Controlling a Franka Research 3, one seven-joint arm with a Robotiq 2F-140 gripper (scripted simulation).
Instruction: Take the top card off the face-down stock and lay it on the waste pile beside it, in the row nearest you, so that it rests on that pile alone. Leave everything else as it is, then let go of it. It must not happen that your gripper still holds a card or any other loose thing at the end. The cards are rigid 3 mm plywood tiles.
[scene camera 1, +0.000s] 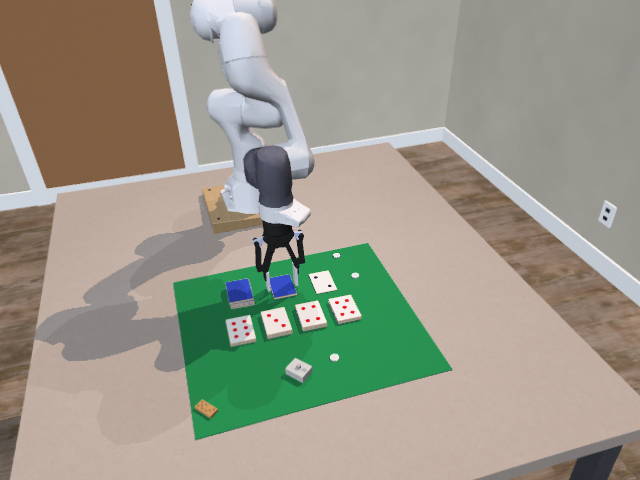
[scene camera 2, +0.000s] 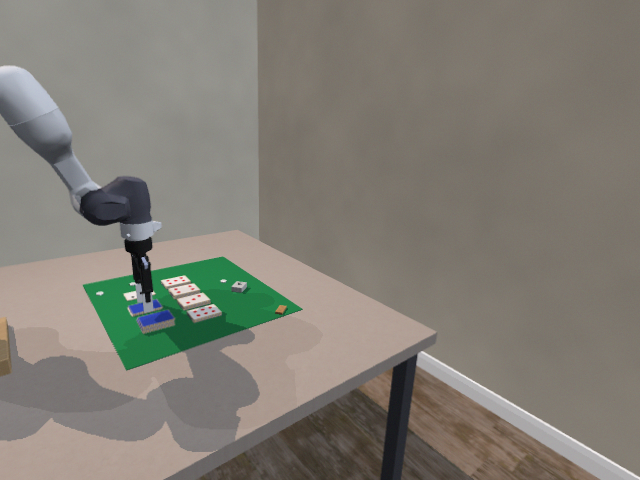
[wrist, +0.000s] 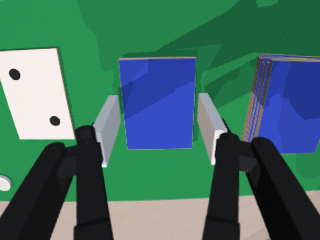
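Scene camera 1 shows me my gripper (scene camera 1: 282, 285). In scene camera 2 I see my gripper (scene camera 2: 145, 306) as well. The wrist view shows my gripper (wrist: 158, 108) too, and in that same view I see a blue-backed card (wrist: 158, 94).
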